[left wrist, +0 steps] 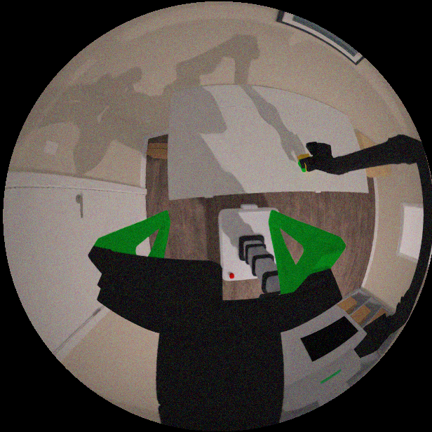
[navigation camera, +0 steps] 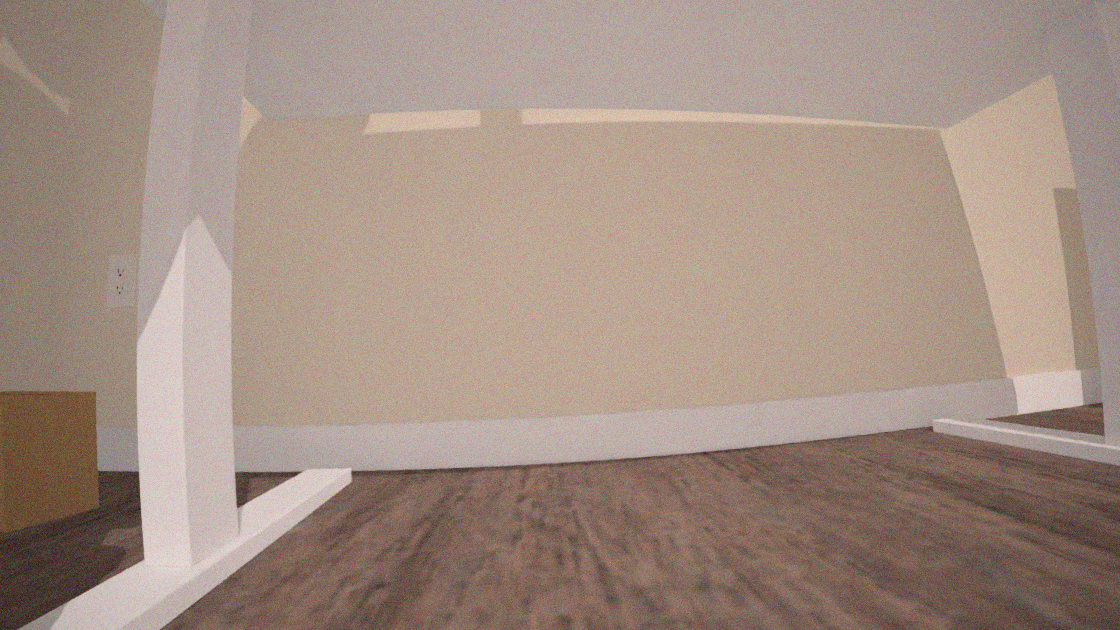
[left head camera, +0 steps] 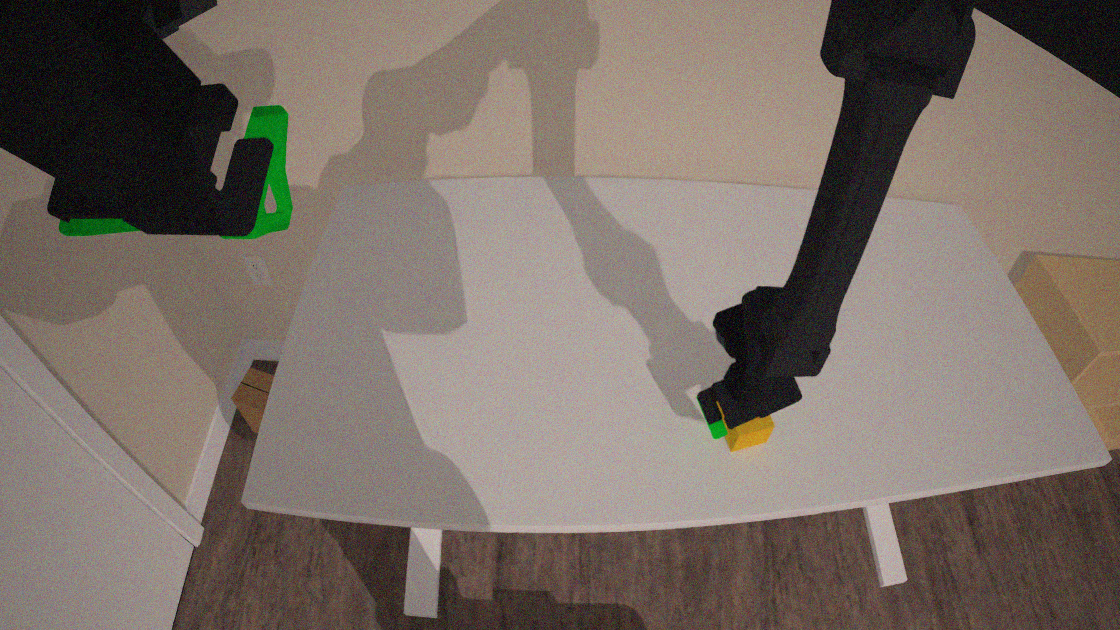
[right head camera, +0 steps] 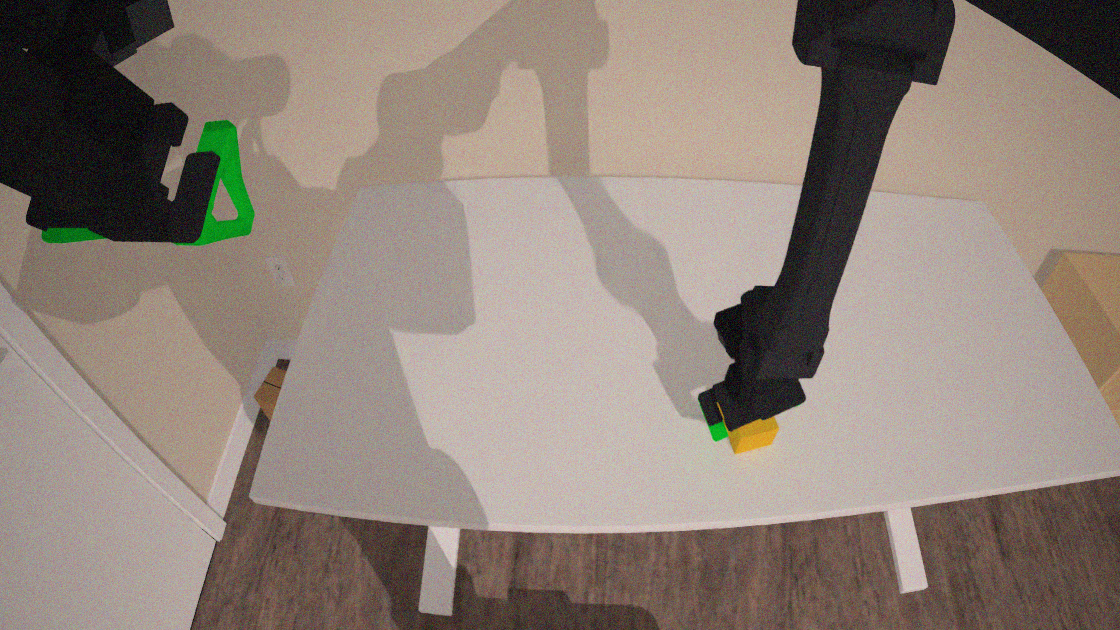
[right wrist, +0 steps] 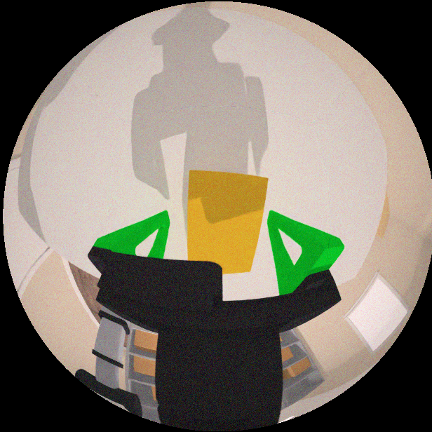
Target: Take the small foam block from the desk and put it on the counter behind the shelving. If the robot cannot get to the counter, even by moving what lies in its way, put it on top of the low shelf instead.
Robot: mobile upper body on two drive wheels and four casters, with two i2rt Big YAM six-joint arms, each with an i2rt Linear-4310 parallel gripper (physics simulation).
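Places are measured from the left arm's base along level axes (x ahead, y left, z up), in centimetres.
Pixels of known places: left gripper, between the fingertips: [left head camera: 223, 217] [right head camera: 195, 224]; right gripper, between the fingertips: [left head camera: 739, 410] [right head camera: 744, 412].
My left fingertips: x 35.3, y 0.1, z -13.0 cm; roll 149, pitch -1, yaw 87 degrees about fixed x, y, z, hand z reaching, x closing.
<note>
Behind a point stands the place of what it marks.
The small yellow foam block [left head camera: 750, 437] @[x 53.7, y -47.3, z -66.0 cm] [right head camera: 755, 438] @[x 53.7, y -47.5, z -65.7 cm] [left wrist: 303, 156] [right wrist: 225, 240] rests on the white desk [left head camera: 563, 470] @[x 50.5, y -21.0, z -69.0 cm] [right head camera: 579, 470] @[x 50.6, y -23.1, z -69.0 cm] [right wrist: 325, 125], toward the near edge and right of the middle in the head views. My right gripper [left head camera: 732, 424] @[x 58.7, y -46.4, z -66.5 cm] [right head camera: 734, 427] @[x 58.7, y -46.4, z -66.5 cm] [right wrist: 218, 215] is open over the block; its green fingers stand on both sides of it, with gaps showing in the right wrist view. My left gripper [left head camera: 176, 227] @[x 35.3, y 0.1, z -13.0 cm] [left wrist: 219, 215] is open and empty, held high left of the desk. The counter is not identifiable in these views.
Grey shelving [right wrist: 307, 384] with brown boxes shows behind the right wrist. Cardboard boxes stand right [left head camera: 1073, 313] @[x 94.3, y -158.5, z -80.6 cm] and left [left head camera: 254, 395] @[x 95.2, y 65.5, z -123.0 cm] [left wrist: 157, 150] of the desk. A wall is behind it; a white door [left wrist: 45, 240] is at left. Desk legs [left head camera: 422, 572] [navigation camera: 187, 391] @[x 75.6, y 11.0, z -121.7 cm] stand near the base.
</note>
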